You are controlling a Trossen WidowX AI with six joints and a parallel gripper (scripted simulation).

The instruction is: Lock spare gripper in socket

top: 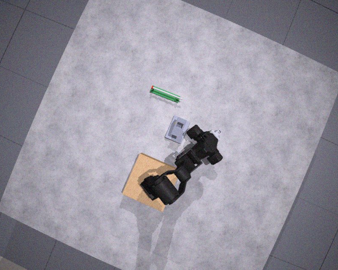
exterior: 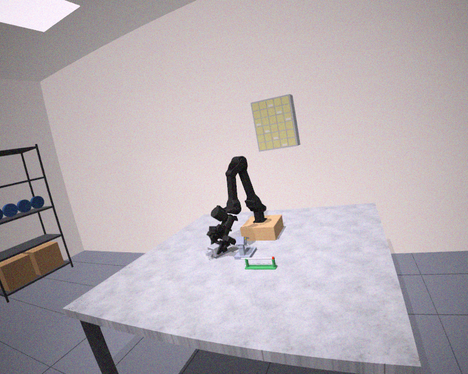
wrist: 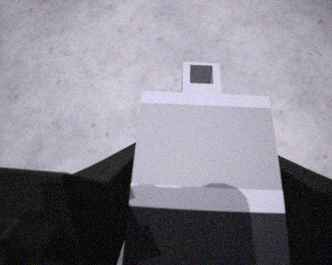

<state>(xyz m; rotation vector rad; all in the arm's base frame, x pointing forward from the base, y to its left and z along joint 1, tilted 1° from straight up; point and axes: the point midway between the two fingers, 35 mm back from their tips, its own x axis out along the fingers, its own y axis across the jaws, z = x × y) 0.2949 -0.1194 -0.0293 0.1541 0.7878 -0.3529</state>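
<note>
My gripper tip is 16 cm to the right of the socket mount, 4 cm past it and 3 cm below it. The rest, counted from my gripper tip: green cradle (29 cm to the left, 7 cm ahead); then spare gripper (1 cm behind, 1 cm above).
</note>
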